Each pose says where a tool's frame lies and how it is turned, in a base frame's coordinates. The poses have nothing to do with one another.
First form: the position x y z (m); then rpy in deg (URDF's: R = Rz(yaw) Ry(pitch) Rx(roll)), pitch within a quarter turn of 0, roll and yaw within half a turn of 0.
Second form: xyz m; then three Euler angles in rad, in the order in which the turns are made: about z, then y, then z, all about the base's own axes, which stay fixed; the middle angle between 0 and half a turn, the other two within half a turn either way. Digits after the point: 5 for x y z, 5 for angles.
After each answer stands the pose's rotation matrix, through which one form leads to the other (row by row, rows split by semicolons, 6 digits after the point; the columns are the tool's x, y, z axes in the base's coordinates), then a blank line. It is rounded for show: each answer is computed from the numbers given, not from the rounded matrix.
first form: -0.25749 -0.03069 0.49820 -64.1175 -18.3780 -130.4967
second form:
-0.25749 -0.03069 0.49820 -1.92453 1.14366 -0.55500
-0.616283 0.147745 0.773542; -0.721659 -0.499189 -0.479603; 0.315285 -0.853804 0.414263

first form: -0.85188 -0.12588 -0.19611 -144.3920 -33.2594 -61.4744
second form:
-0.85188 -0.12588 -0.19611 -2.41559 2.31835 -0.15568
0.399327 -0.561832 0.724488; -0.734685 -0.668811 -0.113708; 0.548430 -0.486864 -0.679844

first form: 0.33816 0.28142 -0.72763 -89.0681 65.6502 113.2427
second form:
0.33816 0.28142 -0.72763 -0.42493 1.56409 -2.75075
-0.162707 0.344531 -0.924567; 0.378844 -0.843414 -0.380960; -0.911045 -0.412252 0.006706

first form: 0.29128 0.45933 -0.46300 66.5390 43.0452 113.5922
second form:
0.29128 0.45933 -0.46300 0.77640 1.27557 0.69977
-0.292490 -0.615448 0.731897; 0.669732 0.414473 0.616175; -0.682575 0.670400 0.290956

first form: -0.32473 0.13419 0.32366 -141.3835 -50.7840 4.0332
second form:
-0.32473 0.13419 0.32366 -2.67053 2.08748 0.87104
0.630680 0.537294 0.559963; 0.044469 -0.745396 0.665137; 0.774768 -0.394587 -0.493999

